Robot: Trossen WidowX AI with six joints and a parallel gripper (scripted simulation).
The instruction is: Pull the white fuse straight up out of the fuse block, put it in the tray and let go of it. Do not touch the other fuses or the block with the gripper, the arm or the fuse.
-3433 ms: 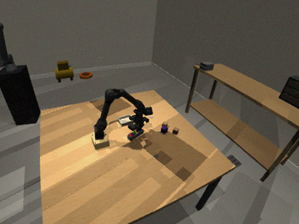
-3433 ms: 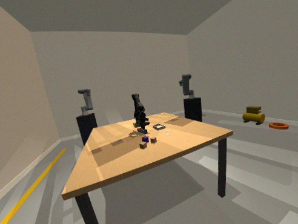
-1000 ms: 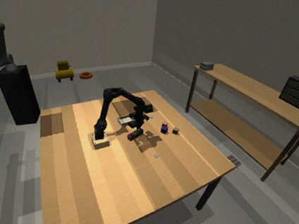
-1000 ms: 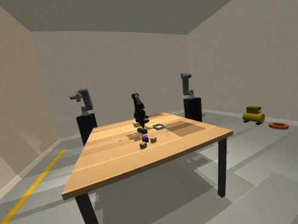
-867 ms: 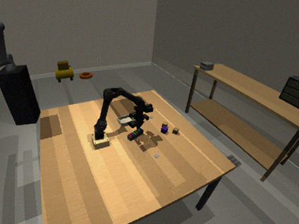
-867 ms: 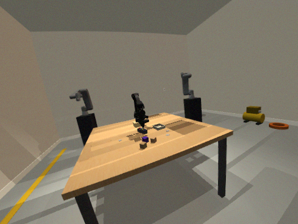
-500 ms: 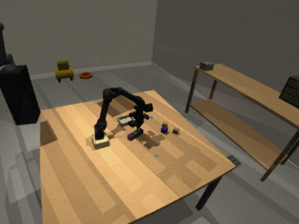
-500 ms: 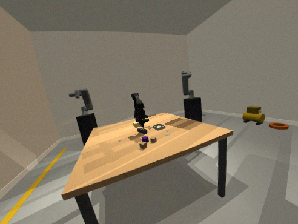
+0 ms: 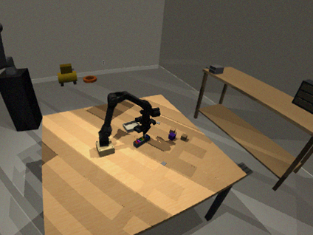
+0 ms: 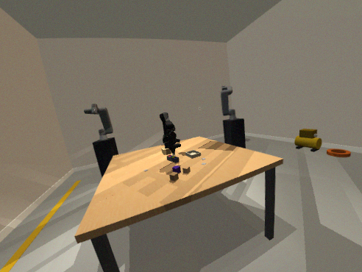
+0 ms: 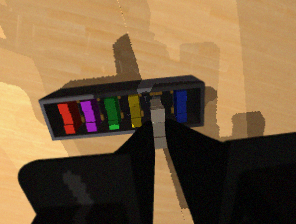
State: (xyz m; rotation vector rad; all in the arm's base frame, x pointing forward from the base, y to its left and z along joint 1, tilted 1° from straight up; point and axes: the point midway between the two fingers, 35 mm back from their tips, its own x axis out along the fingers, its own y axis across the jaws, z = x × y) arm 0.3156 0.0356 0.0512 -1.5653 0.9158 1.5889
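Right now the tray is 19 cm to the left of my gripper tip, 7 cm below it and 6 cm behind it. Round my gripper tip: white fuse: 1 cm below.
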